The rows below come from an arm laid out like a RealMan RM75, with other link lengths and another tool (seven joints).
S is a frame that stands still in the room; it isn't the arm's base.
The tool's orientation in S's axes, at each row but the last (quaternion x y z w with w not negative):
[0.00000 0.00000 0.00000 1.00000]
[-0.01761 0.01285 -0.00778 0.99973]
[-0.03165 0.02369 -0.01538 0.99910]
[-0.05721 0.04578 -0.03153 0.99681]
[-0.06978 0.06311 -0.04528 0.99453]
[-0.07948 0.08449 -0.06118 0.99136]
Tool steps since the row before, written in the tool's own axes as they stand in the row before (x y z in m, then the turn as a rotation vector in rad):
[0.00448 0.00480 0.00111 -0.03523 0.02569 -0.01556]
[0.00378 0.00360 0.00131 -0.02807 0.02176 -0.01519]
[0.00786 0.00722 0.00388 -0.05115 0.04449 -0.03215]
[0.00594 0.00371 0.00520 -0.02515 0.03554 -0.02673]
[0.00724 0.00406 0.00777 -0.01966 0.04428 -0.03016]
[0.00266 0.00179 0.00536 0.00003 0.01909 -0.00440]
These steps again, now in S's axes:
[0.00448 0.00480 0.00111 -0.03523 0.02569 -0.01556]
[0.00387 0.00358 0.00109 -0.02812 0.02166 -0.01523]
[0.00825 0.00719 0.00304 -0.05132 0.04402 -0.03252]
[0.00661 0.00385 0.00419 -0.02548 0.03398 -0.02839]
[0.00851 0.00432 0.00618 -0.01980 0.04160 -0.03368]
[0.00375 0.00218 0.00450 0.00131 0.01805 -0.00749]

